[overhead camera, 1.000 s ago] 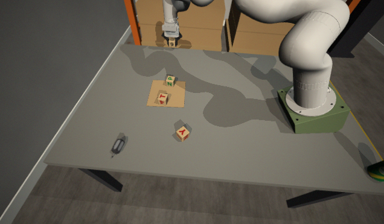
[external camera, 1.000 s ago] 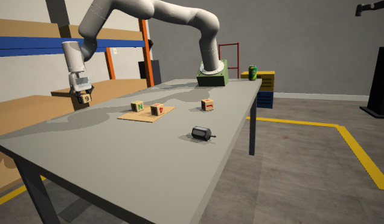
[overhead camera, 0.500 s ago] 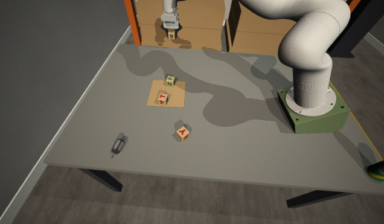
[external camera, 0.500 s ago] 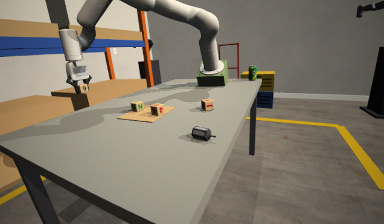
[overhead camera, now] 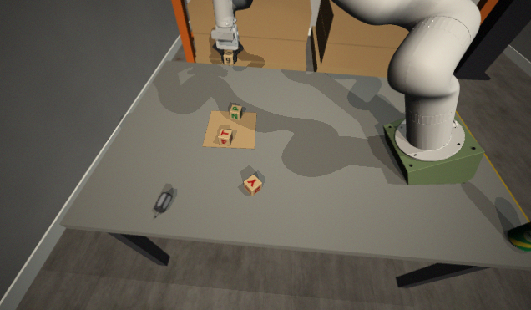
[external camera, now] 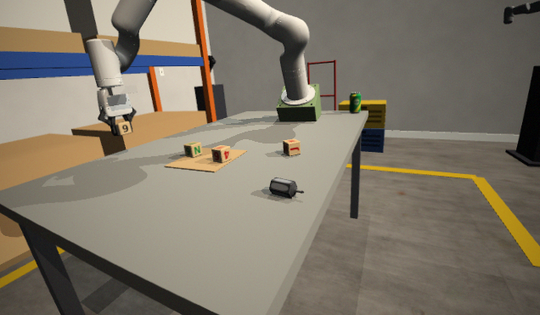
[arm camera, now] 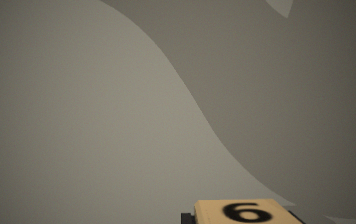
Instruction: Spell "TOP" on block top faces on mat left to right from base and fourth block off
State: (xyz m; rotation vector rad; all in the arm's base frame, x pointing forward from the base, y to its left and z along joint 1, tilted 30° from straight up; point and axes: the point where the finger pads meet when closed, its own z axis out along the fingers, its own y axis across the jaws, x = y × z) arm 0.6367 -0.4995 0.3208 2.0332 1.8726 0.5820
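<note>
Now: hand 35 cm to the right of the tan mat, 11 cm above it and 4 cm past it. Also, from my hand: dark motor: 70 cm to the left, 14 cm ahead, 9 cm below; then P block: 28 cm to the left, 8 cm below, 5 cm behind; then green can: 96 cm behind, 78 cm to the left, 5 cm below.
</note>
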